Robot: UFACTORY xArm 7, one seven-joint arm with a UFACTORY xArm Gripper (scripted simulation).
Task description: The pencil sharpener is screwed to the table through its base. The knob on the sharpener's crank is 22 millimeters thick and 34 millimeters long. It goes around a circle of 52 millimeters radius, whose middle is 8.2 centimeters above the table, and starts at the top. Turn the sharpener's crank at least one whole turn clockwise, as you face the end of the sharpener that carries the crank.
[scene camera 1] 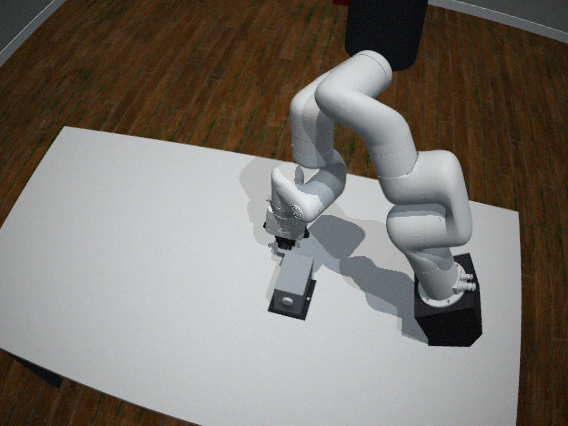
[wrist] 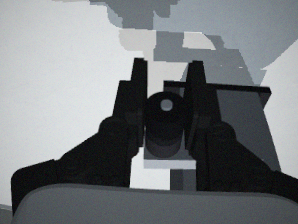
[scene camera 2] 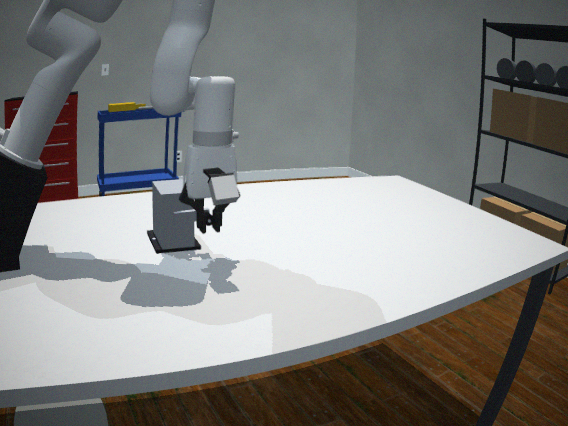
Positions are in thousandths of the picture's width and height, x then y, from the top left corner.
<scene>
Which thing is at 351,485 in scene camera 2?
My gripper.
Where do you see a pencil sharpener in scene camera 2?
293,555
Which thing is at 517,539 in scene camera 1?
My gripper.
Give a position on a pencil sharpener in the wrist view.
807,475
</scene>
